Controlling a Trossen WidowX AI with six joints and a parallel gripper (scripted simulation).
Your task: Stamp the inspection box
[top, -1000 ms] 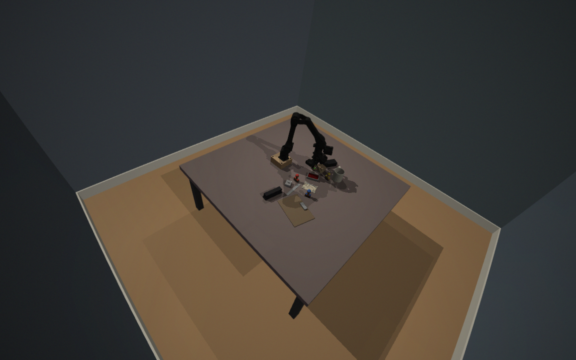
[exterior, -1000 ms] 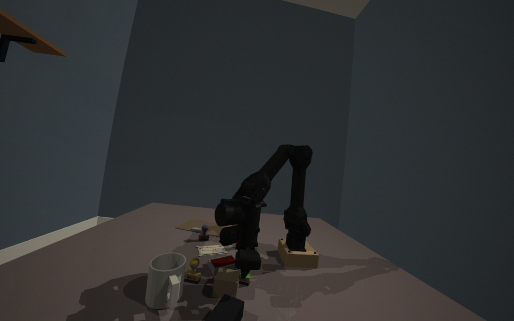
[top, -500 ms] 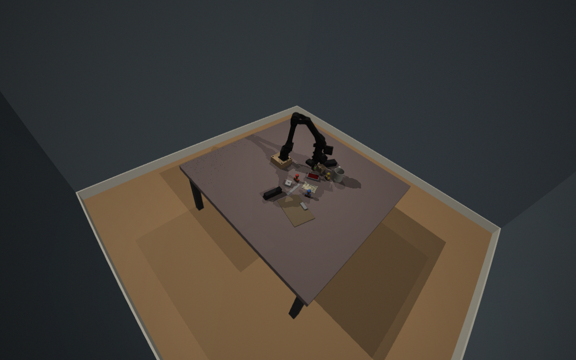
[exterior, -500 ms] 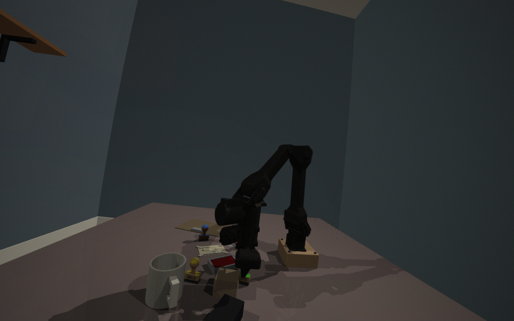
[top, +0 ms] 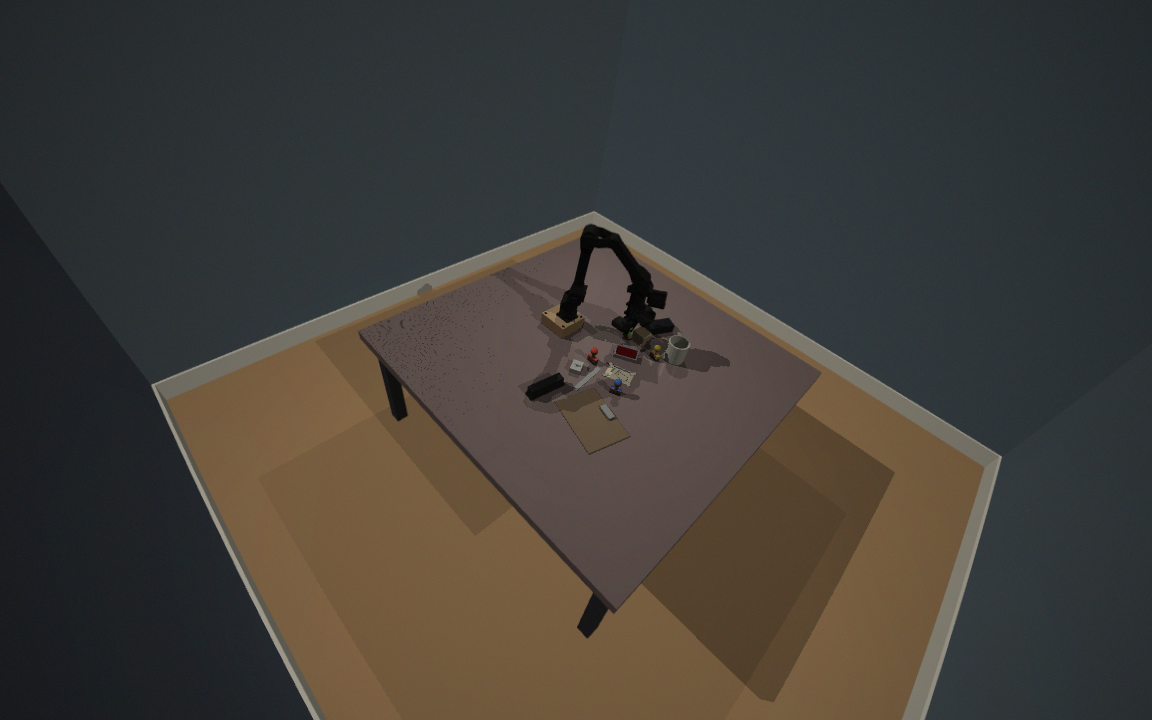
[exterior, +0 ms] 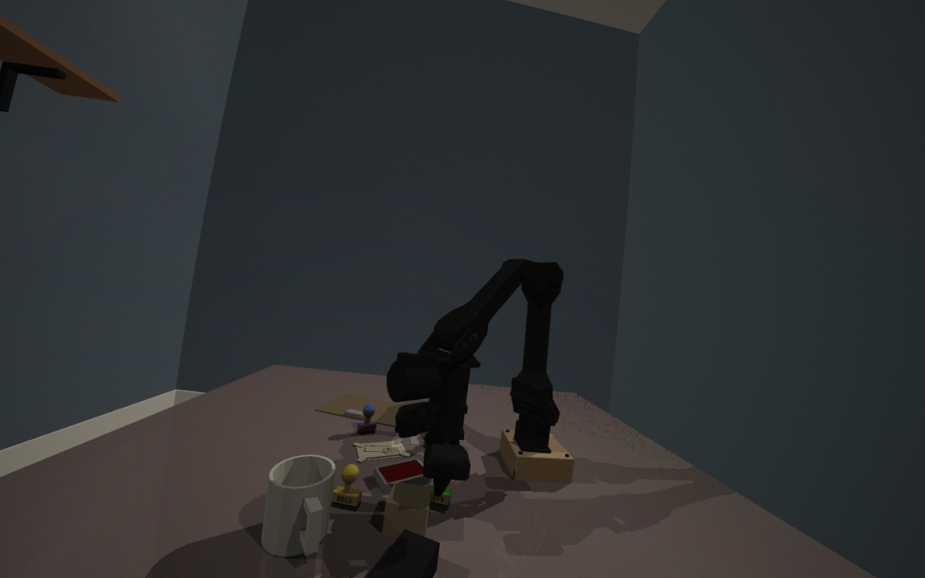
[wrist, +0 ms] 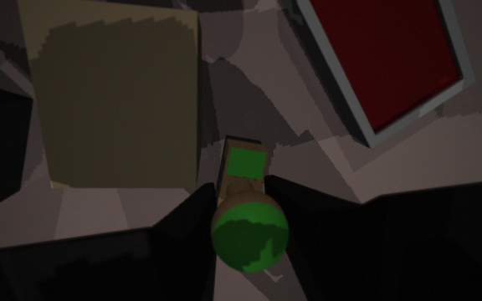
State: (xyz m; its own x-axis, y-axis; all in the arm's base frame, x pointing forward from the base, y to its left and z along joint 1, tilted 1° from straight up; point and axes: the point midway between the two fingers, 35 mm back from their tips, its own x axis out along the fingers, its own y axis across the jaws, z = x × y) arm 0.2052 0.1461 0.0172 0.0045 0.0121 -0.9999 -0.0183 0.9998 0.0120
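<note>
The tan box is 40 mm ahead of my gripper tip, 40 mm to the left of it and 10 mm below it. The rest, counted from my gripper tip: green-knobbed PASS stamp (right at my gripper tip); then yellow-knobbed stamp (140 mm ahead, 10 mm to the left, 10 mm below); then dark red ink pad (60 mm ahead, 70 mm to the right, 30 mm below).
</note>
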